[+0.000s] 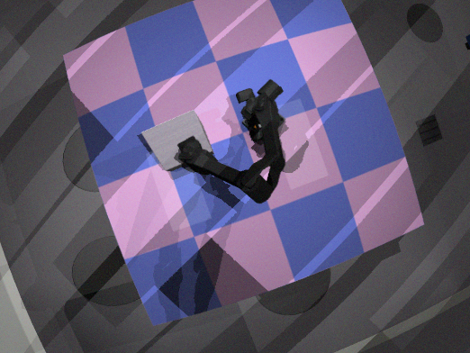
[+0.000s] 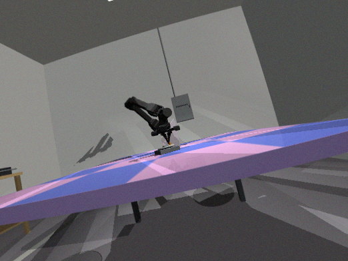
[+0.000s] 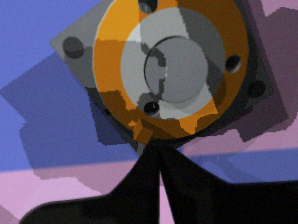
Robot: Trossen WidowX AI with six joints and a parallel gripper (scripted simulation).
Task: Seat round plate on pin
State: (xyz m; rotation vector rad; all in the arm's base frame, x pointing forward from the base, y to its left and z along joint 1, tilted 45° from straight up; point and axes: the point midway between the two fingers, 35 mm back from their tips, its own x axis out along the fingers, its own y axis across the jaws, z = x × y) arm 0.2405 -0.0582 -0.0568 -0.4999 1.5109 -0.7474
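Right now the square base is 5 cm ahead of my gripper tip, 2 cm to the right of it and 2 cm below it.
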